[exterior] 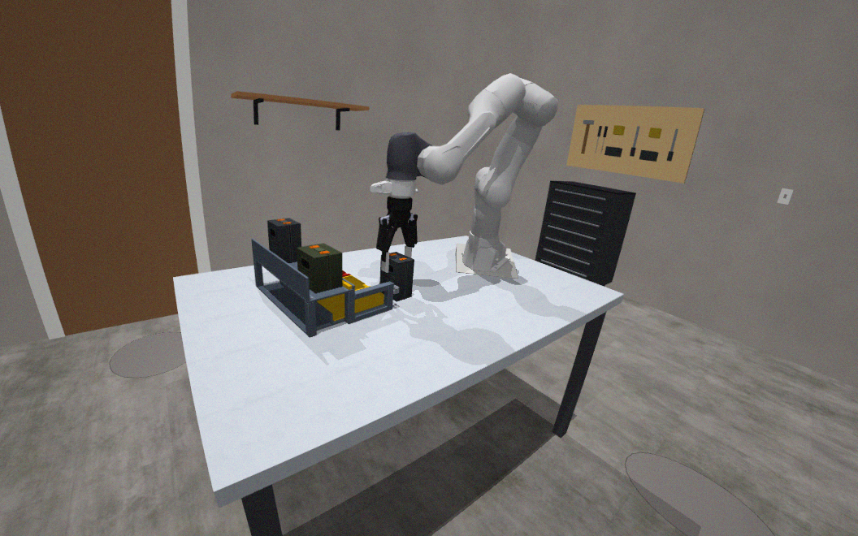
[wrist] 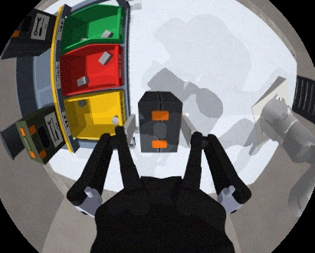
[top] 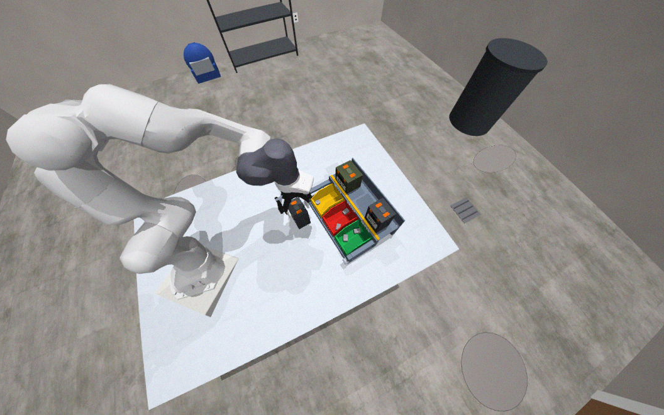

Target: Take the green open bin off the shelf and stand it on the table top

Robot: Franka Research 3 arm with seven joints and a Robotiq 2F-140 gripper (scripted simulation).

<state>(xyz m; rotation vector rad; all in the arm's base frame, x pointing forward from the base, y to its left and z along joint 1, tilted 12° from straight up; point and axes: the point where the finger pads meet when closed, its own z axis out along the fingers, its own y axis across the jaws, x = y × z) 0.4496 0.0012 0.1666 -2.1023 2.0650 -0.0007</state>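
Now: hand 18 cm short of the green open bin, 22 cm to the left of it and 7 cm above it. Round my hand: red bin (17 cm ahead, 11 cm to the right, 7 cm below); then black box (27 cm ahead, 22 cm to the right, 4 cm above); then yellow bin (17 cm ahead, 1 cm to the left, 7 cm below).
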